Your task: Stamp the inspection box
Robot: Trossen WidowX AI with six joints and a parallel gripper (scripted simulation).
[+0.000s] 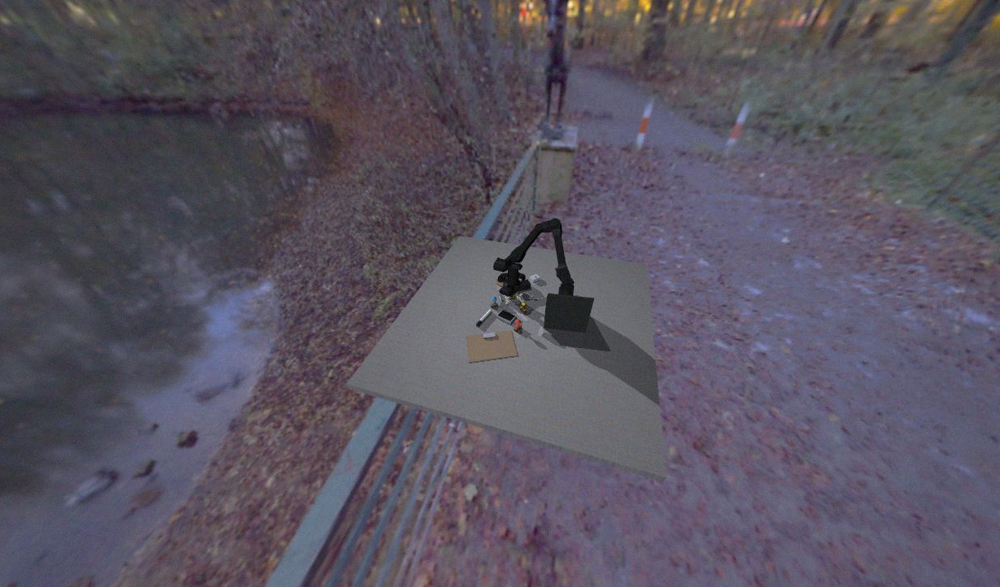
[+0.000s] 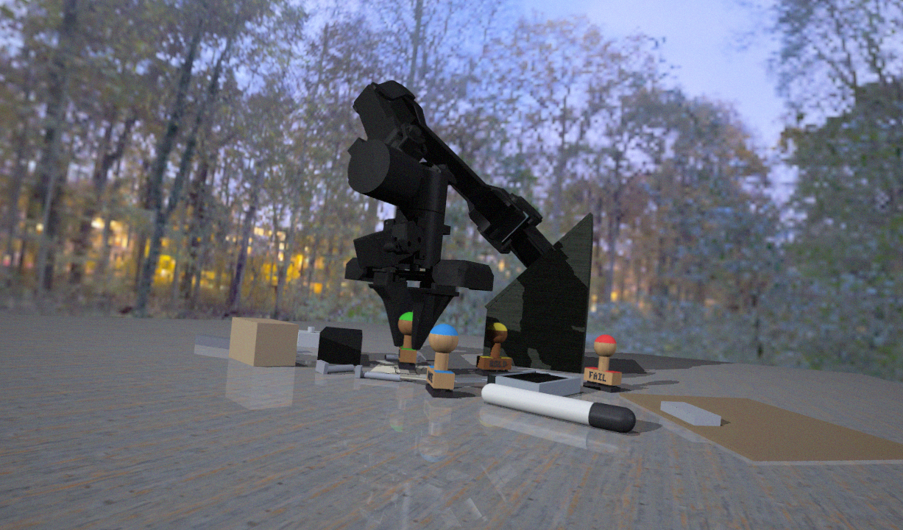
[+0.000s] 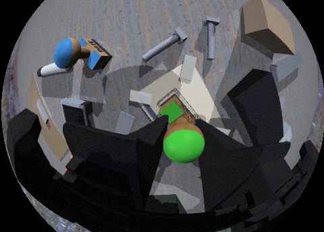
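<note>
Right now my gripper tip is 30 mm above the white card and 10 mm past it. The rest, counted from my gripper tip: black block (110 mm to the right, 20 mm behind, 10 mm below); then yellow-topped hold stamp (80 mm to the left, 80 mm behind, 10 mm below); then green-topped stamp (right at my gripper tip).
</note>
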